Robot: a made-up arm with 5 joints. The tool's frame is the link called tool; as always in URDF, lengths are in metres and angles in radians. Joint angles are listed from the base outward. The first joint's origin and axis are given. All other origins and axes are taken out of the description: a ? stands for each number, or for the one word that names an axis. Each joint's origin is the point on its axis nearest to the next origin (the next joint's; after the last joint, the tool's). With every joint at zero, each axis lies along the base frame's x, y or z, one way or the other. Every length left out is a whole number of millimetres.
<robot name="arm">
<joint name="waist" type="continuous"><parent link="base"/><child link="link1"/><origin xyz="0.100 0.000 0.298" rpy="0.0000 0.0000 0.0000"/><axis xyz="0 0 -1"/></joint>
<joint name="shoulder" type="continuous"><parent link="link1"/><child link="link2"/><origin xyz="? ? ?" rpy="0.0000 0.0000 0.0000"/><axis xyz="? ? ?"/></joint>
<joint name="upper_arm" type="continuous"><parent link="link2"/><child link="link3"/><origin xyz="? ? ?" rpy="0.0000 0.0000 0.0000"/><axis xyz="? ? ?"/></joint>
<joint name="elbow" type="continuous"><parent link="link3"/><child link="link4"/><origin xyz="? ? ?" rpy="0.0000 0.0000 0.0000"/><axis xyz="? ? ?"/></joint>
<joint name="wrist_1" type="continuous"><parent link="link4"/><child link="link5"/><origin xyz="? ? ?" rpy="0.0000 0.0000 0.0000"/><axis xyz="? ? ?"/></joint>
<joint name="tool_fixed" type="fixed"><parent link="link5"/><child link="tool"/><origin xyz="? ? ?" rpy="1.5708 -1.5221 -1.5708"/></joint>
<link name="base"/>
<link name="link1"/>
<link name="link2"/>
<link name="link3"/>
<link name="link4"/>
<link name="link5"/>
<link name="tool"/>
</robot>
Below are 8 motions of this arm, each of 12 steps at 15 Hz.
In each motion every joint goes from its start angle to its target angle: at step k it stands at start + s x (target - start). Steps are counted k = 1, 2, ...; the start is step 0. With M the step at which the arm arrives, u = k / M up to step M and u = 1 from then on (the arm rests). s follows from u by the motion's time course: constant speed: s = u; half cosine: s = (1 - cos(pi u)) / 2; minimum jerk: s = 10 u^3 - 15 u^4 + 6 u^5.
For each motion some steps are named. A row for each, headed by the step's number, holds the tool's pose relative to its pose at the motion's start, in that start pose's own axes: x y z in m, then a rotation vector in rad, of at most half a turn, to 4 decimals.
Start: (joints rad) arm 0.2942 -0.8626 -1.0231 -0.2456 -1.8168
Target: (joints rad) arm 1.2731 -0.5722 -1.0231 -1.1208 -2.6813
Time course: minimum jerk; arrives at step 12
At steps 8, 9, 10, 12:
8: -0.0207 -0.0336 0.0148 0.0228 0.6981 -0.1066
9: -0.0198 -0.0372 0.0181 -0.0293 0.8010 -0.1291
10: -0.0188 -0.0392 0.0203 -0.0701 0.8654 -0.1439
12: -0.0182 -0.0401 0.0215 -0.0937 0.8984 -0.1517

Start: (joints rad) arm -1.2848 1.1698 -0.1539 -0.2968 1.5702
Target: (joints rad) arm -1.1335 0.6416 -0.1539 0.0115 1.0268
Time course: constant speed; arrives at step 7
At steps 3, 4, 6, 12:
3: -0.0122 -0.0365 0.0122 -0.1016 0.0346 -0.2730
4: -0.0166 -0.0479 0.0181 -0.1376 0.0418 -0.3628
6: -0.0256 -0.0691 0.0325 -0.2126 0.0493 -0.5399
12: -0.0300 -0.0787 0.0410 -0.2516 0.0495 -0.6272

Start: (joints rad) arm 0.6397 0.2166 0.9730 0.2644 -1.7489
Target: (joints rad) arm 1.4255 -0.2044 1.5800 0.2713 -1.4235
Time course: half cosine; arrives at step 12
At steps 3, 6, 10, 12:
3: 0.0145 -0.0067 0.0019 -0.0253 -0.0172 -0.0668
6: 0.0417 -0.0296 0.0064 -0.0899 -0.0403 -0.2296
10: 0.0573 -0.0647 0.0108 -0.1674 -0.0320 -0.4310
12: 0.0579 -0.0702 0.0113 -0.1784 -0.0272 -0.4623

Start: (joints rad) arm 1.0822 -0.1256 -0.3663 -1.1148 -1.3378
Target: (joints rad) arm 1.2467 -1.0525 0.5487 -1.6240 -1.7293
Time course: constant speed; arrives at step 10
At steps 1, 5, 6, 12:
1: 0.0038 0.0089 -0.0009 0.0516 -0.0075 -0.0227
5: 0.0158 0.0448 0.0033 0.2607 -0.0089 -0.1133
6: 0.0180 0.0535 0.0063 0.3131 -0.0020 -0.1357
12: 0.0241 0.0853 0.0248 0.5199 0.0546 -0.2235

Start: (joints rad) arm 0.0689 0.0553 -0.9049 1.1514 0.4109
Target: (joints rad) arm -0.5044 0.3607 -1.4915 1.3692 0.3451
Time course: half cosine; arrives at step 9
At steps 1, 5, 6, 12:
1: 0.0014 0.0025 0.0000 0.0148 -0.0076 0.0031
5: 0.0224 0.0493 0.0082 0.2918 -0.1433 0.0557
6: 0.0266 0.0628 0.0136 0.3745 -0.1810 0.0694
12: 0.0311 0.0826 0.0244 0.5026 -0.2369 0.0889

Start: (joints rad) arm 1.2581 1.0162 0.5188 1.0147 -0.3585
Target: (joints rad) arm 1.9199 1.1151 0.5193 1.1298 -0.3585
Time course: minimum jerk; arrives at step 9
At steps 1, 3, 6, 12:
1: 0.0002 -0.0006 -0.0002 0.0048 0.0048 -0.0043
3: 0.0022 -0.0115 -0.0041 0.0896 0.0876 -0.0749
6: 0.0020 -0.0392 -0.0209 0.3546 0.3333 -0.2543
12: -0.0001 -0.0472 -0.0284 0.4569 0.4221 -0.3089

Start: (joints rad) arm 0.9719 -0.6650 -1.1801 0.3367 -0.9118
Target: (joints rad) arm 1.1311 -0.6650 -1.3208 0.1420 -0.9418
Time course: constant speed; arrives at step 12
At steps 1, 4, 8, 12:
1: 0.0011 0.0021 0.0005 0.0226 -0.0165 0.0108
4: 0.0039 0.0087 0.0022 0.0917 -0.0639 0.0431
8: 0.0069 0.0176 0.0050 0.1873 -0.1218 0.0863
12: 0.0088 0.0268 0.0085 0.2864 -0.1737 0.1293

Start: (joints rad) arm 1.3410 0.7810 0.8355 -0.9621 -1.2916
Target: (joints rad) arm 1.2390 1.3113 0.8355 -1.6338 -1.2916
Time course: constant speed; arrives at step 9
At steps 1, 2, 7, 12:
1: -0.0025 -0.0042 0.0007 0.0174 0.0052 0.0068
2: -0.0049 -0.0084 0.0018 0.0347 0.0105 0.0135
7: -0.0152 -0.0283 0.0119 0.1220 0.0387 0.0448
12: -0.0183 -0.0355 0.0181 0.1570 0.0507 0.0563

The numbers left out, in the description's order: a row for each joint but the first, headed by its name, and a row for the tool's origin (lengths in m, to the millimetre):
shoulder: xyz 0.037 -0.010 0.000, axis 0 1 0
upper_arm: xyz 0.019 0.000 0.075, axis 0 1 0
elbow: xyz 0.104 0.000 0.004, axis 0 1 0
wrist_1: xyz 0.039 0.000 0.000, axis -1 0 0
tool: xyz 0.000 0.000 0.000

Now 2 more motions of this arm.
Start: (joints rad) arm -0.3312 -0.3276 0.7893 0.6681 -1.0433
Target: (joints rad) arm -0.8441 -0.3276 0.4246 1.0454 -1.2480
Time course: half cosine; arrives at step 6
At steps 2, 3, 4, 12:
2: -0.0134 0.0147 0.0064 0.0210 0.0504 0.0649
3: -0.0287 0.0272 0.0146 0.0393 0.1014 0.1300
4: -0.0451 0.0369 0.0243 0.0548 0.1527 0.1955
12: -0.0622 0.0437 0.0355 0.0675 0.2041 0.2613

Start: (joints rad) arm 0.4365 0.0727 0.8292 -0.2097 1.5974
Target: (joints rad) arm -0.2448 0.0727 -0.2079 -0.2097 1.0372
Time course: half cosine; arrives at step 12
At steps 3, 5, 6, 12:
3: 0.0178 -0.0213 -0.0012 -0.1463 -0.0909 -0.0241
5: 0.0492 -0.0510 0.0064 -0.3511 -0.2691 -0.0824
6: 0.0681 -0.0659 0.0160 -0.4562 -0.3914 -0.1271
12: 0.1309 -0.1032 0.0839 -0.7458 -0.9711 -0.3661

